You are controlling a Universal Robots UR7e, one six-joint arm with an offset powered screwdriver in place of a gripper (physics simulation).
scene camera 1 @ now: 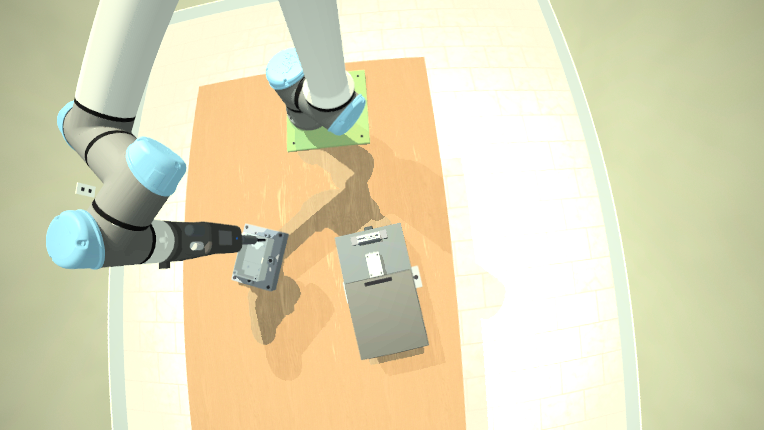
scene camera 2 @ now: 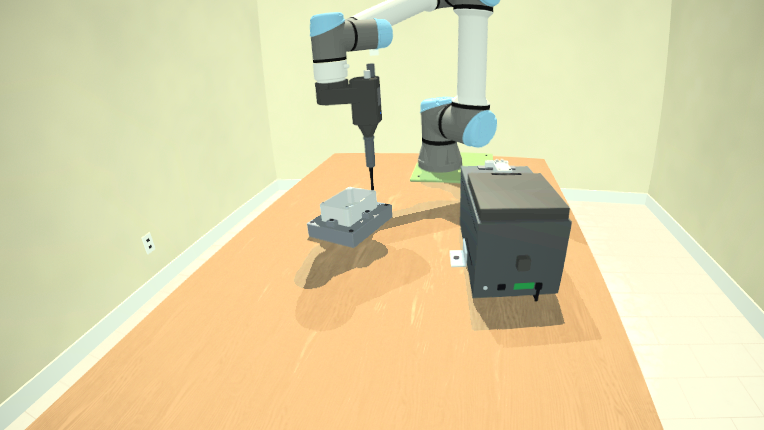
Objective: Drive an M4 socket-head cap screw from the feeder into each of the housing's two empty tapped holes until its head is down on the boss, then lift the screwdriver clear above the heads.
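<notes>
The dark powered screwdriver (scene camera 1: 261,239) (scene camera 2: 372,186) points down with its thin bit at the far edge of the housing, beside the pale raised box. The box hides the bit's lower end in scene camera 2, so I cannot tell whether a screw is on it or whether it touches a boss. The grey housing (scene camera 1: 278,265) (scene camera 2: 331,234) has a pale open box (scene camera 1: 251,262) (scene camera 2: 342,212) on top and dark round spots on its bosses and corners. The dark grey screw feeder (scene camera 1: 386,315) (scene camera 2: 515,243) stands apart, with a pale fitting (scene camera 1: 368,237) (scene camera 2: 501,165) at its far end.
The arm's base stands on a green plate (scene camera 1: 315,143) (scene camera 2: 422,176) at the back of the wooden table (scene camera 1: 320,395) (scene camera 2: 320,373). A small white bracket (scene camera 1: 418,277) shows at the feeder's right side in scene camera 1. Arm shadows fall around the housing.
</notes>
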